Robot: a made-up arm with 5 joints.
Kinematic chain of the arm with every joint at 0, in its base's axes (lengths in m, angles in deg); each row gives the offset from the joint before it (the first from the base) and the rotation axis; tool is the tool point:
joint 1: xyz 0 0 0.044 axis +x
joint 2: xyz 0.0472 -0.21 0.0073 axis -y
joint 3: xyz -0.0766 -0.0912 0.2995 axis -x
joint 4: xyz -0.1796 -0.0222 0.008 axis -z
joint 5: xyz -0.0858 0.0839 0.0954 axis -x
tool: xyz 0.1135 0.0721 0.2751
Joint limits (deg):
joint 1: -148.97..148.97
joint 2: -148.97..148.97
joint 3: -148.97..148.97
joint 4: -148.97..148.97
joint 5: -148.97..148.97
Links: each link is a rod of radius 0.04 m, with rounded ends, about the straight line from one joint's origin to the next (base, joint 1, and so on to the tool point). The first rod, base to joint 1, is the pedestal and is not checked.
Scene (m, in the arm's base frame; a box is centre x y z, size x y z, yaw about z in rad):
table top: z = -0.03
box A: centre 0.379 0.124 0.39 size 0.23 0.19 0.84 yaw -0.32
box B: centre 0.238 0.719 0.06 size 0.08 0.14 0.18 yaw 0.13
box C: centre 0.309 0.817 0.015 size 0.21 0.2 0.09 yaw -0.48
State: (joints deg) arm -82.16 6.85 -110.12 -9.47 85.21
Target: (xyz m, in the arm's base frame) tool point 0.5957 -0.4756 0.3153
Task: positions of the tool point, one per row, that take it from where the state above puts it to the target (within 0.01 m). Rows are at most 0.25 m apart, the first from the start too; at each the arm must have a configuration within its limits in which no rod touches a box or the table.
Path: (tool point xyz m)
1: -0.1776 0.4184 0.7141
2: -0.0371 0.2764 0.8114
3: 0.1020 0.0890 0.8546
4: 0.2323 -0.1190 0.8267
5: 0.3570 -0.2293 0.7501
6: 0.4624 -0.3326 0.6351
7: 0.5432 -0.4176 0.4872
8: 0.5957 -0.4756 0.3153

